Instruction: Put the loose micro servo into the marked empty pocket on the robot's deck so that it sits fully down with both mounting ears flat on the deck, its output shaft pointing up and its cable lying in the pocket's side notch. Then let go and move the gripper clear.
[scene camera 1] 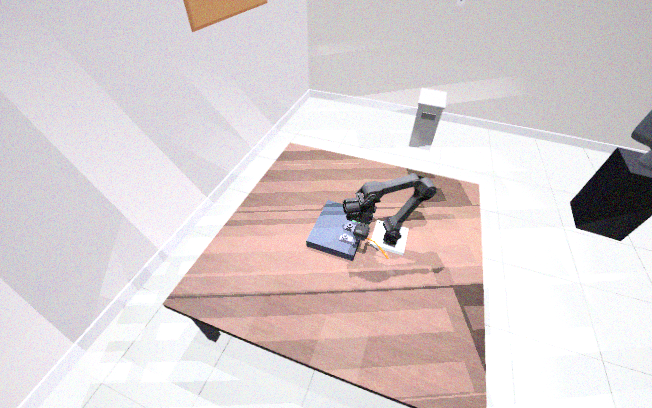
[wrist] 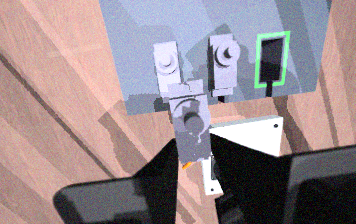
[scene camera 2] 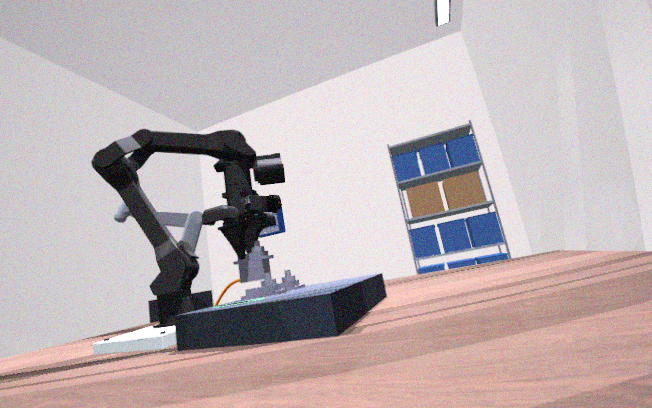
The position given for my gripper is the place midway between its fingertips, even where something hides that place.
Observation:
In view: my gripper [scene camera 2: 247, 259] and a micro servo [scene camera 2: 252, 268].
The micro servo also shows in the wrist view [wrist: 191, 117]. My gripper is seen too in the wrist view [wrist: 192, 140].

